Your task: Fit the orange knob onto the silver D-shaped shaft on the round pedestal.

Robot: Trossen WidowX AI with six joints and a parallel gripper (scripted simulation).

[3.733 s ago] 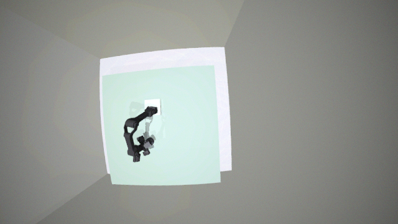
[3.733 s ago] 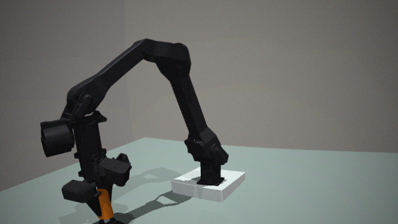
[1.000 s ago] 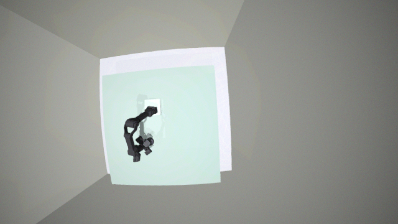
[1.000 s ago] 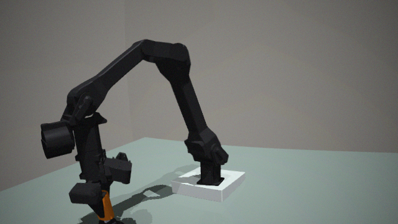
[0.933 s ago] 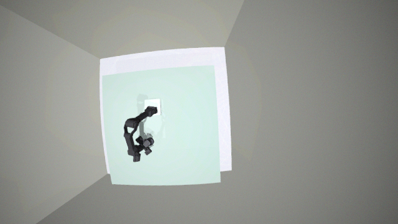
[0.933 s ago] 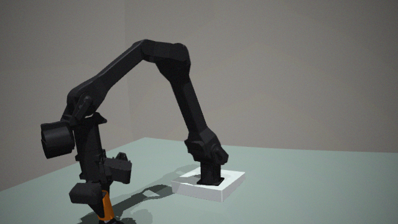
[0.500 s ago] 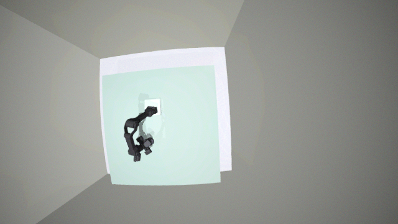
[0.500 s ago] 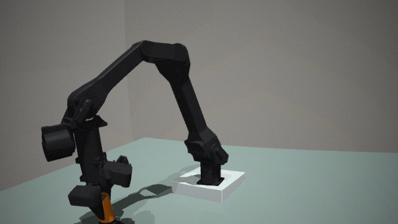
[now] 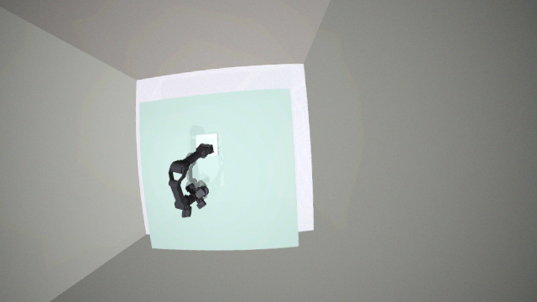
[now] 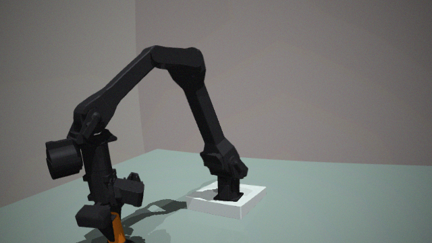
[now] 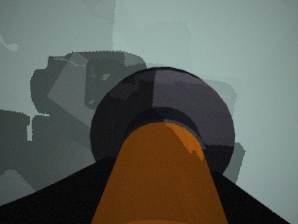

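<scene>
The dark round pedestal is 20 mm below my gripper tip. From my gripper tip the other things lie so: orange knob (30 mm above).
</scene>
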